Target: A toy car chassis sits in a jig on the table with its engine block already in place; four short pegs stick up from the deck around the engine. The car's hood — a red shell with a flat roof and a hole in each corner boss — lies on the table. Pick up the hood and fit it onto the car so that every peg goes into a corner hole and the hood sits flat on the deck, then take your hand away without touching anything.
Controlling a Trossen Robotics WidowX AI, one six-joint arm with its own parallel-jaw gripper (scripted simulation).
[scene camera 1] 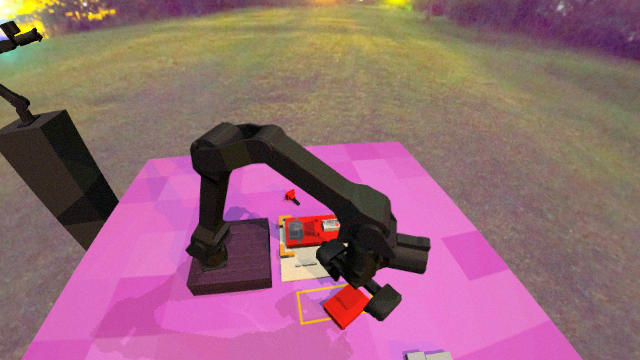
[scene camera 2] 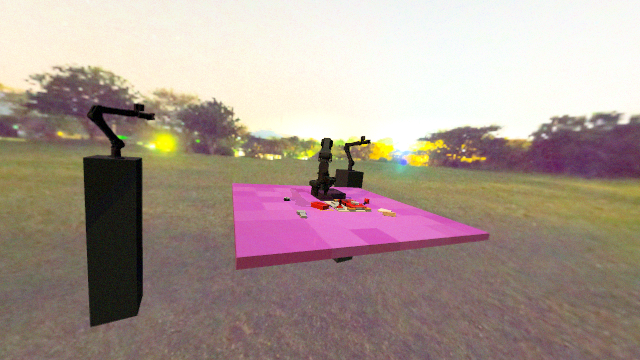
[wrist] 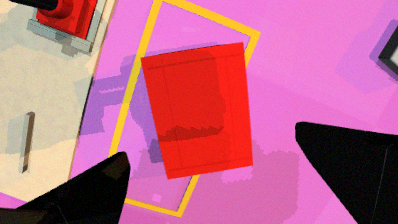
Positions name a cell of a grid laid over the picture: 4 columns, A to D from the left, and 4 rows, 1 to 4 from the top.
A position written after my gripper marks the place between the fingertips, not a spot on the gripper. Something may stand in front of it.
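Observation:
My gripper (scene camera 1: C4) is open and holds nothing, and I find the same gripper in the wrist view too (wrist: C3). There is also a red hood (scene camera 1: C4), and the wrist view shows the hood as well (wrist: C2).

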